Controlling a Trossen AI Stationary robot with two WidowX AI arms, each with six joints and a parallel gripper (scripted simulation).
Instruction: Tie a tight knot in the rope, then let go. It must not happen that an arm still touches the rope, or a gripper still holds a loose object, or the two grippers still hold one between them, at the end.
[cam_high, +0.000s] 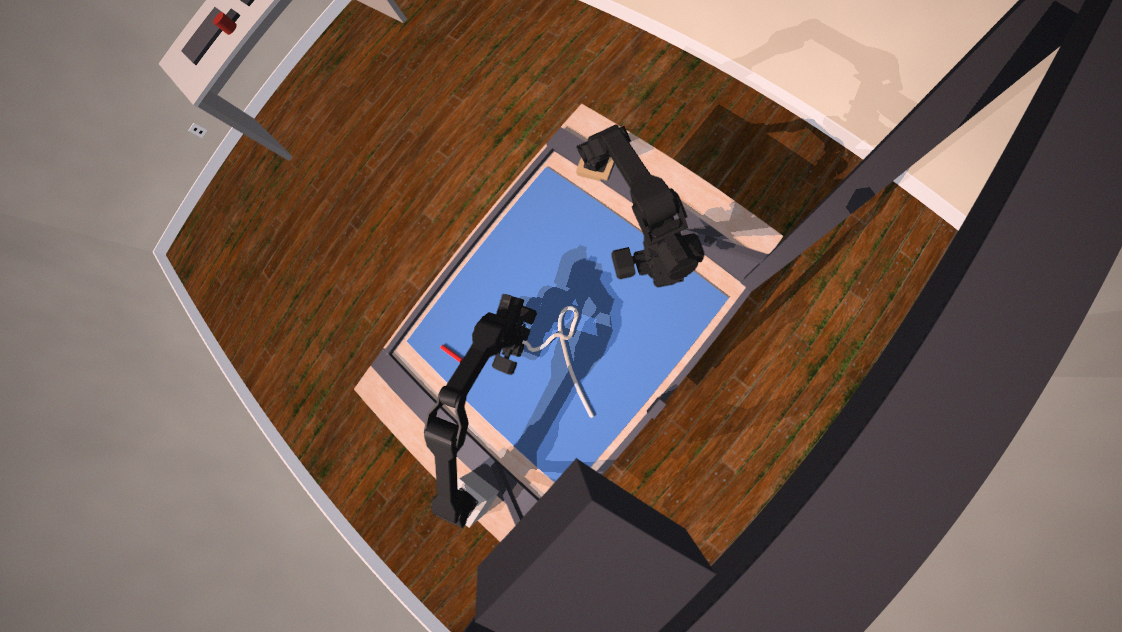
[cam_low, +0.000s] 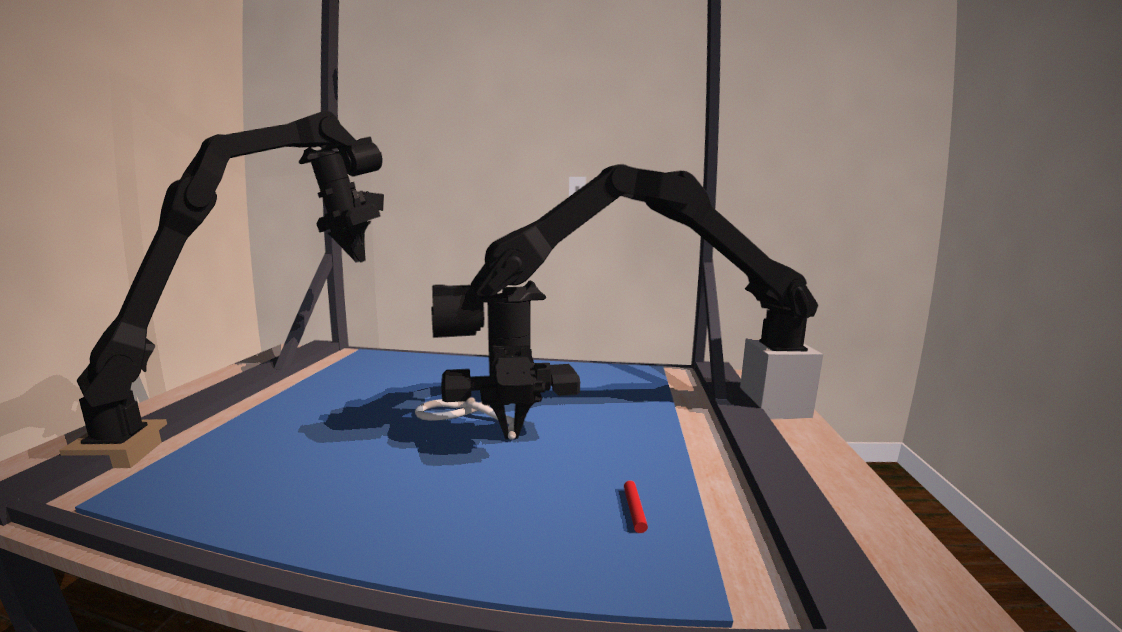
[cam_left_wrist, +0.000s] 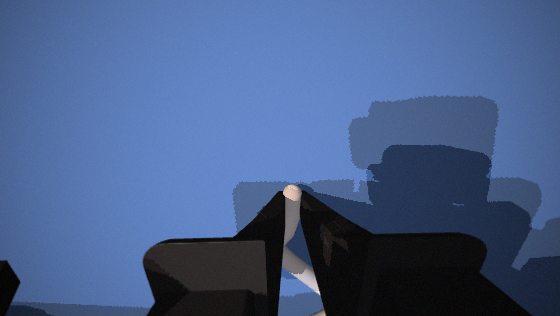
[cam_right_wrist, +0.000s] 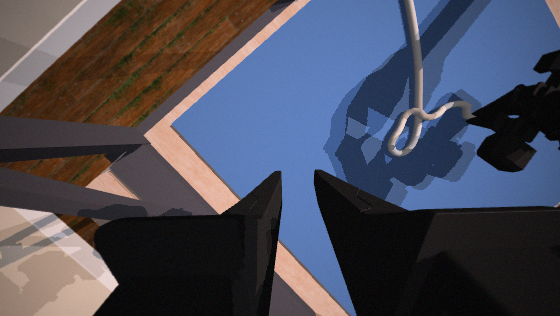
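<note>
Right now my left hand is 7 cm past the blue mat, 9 cm to the left of it and 4 cm above it. Round my left hand: red cylinder 20 cm ahead, 11 cm to the left, 3 cm below.
</note>
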